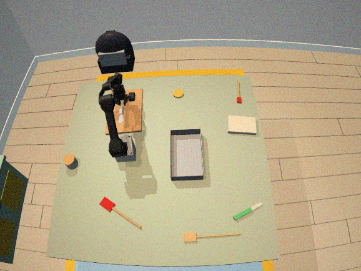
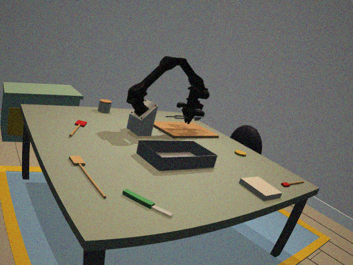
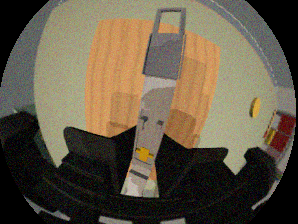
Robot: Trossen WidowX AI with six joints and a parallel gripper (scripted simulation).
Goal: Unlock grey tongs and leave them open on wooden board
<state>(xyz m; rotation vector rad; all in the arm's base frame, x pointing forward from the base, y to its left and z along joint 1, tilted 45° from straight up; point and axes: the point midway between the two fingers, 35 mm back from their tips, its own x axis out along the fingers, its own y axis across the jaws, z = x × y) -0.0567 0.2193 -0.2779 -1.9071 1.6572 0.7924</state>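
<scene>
My gripper tip is 10 mm to the left of the wooden board and 40 mm above it. The rest, counted from my gripper tip: white block: 770 mm ahead, 130 mm to the right, 30 mm below; yellow disc: 360 mm ahead, 130 mm to the left, 40 mm below.
</scene>
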